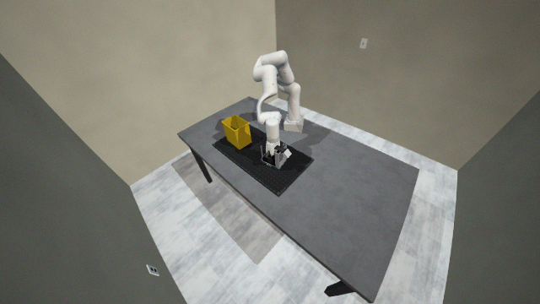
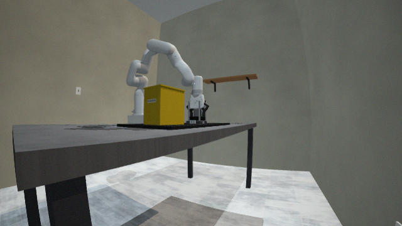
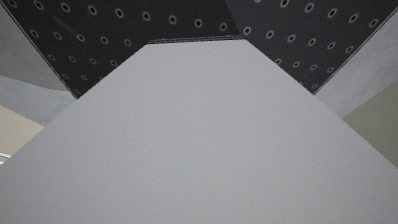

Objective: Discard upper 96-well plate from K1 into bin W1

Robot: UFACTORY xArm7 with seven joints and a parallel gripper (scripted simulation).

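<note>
Right now the black 96-well plate is 1 cm below my hand. Round my hand: yellow plastics bin W1: 36 cm to the right, 5 cm behind, 4 cm above.
</note>
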